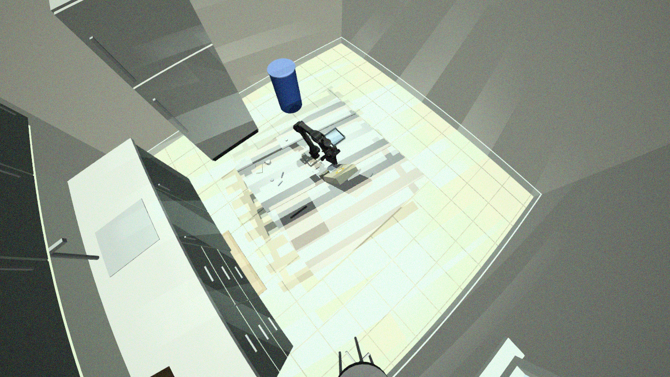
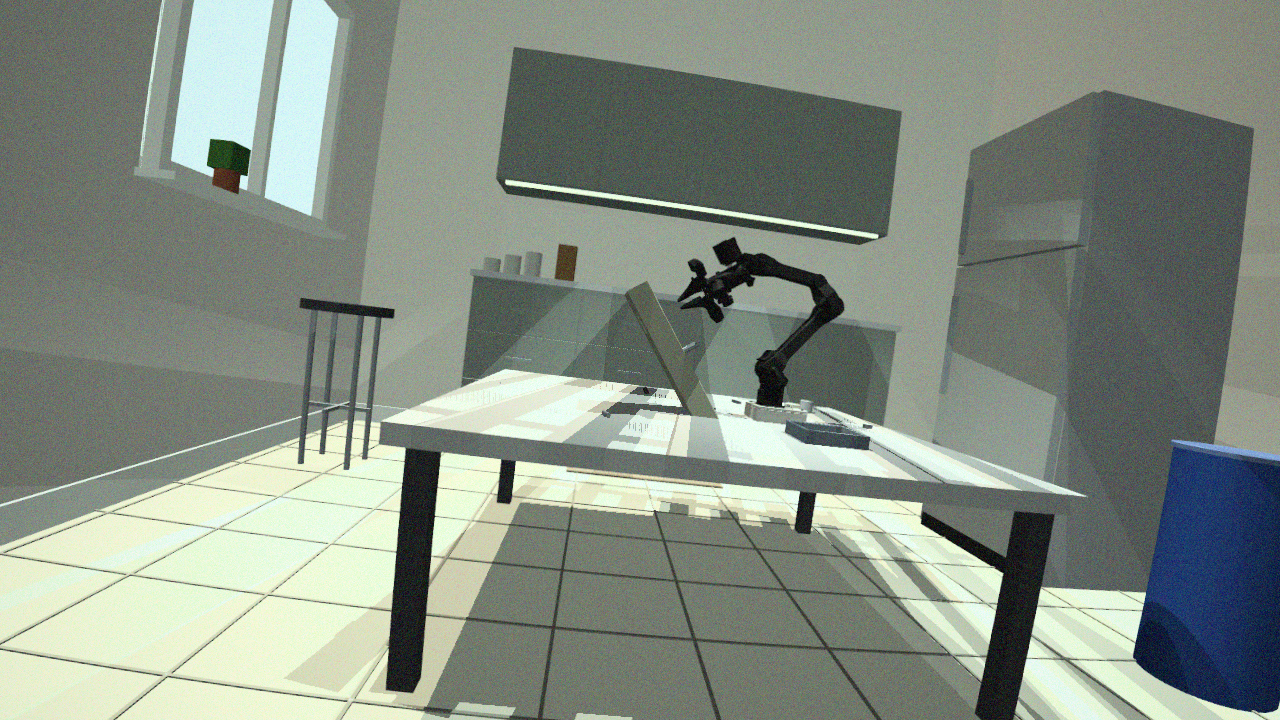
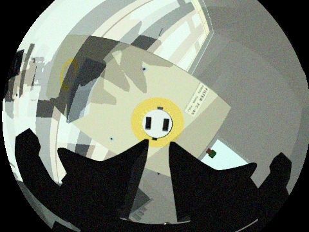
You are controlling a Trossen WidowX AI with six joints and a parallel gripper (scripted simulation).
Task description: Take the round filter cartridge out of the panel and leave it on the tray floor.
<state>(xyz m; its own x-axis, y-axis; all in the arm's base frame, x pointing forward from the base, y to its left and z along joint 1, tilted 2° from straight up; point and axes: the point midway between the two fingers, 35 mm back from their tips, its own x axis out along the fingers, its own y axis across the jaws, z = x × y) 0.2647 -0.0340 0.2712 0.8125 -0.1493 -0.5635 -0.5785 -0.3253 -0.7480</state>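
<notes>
My gripper tip is 60 mm short of the round grey filter cartridge, 40 mm above it and 10 mm to the left of it. The rest, counted from my gripper tip: tray (340 mm to the left, 300 mm behind, 280 mm below); then service panel (120 mm below, 10 mm ahead).
</notes>
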